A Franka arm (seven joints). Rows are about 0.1 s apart.
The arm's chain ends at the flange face. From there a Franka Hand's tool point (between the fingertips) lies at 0.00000 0.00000 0.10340 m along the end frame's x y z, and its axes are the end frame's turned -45 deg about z.
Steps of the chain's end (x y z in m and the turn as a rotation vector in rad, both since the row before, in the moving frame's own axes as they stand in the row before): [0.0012 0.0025 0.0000 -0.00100 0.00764 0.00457]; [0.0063 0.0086 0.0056 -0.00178 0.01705 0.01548]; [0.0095 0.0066 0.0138 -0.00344 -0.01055 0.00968]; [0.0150 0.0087 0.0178 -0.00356 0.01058 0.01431]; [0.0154 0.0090 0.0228 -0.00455 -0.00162 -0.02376]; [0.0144 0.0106 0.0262 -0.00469 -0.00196 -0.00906]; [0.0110 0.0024 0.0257 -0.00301 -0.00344 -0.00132]
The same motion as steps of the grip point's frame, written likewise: [-0.0004 0.0032 0.0000 -0.00611 0.00470 0.00457]; [-0.0005 0.0119 0.0056 -0.01331 0.01080 0.01548]; [0.0010 0.0109 0.0138 0.00503 -0.00989 0.00968]; [0.0050 0.0178 0.0178 -0.01000 0.00496 0.01431]; [0.0041 0.0175 0.0228 -0.00207 -0.00436 -0.02376]; [0.0022 0.0179 0.0262 -0.00193 -0.00470 -0.00906]; [0.0056 0.0094 0.0257 0.00030 -0.00456 -0.00132]
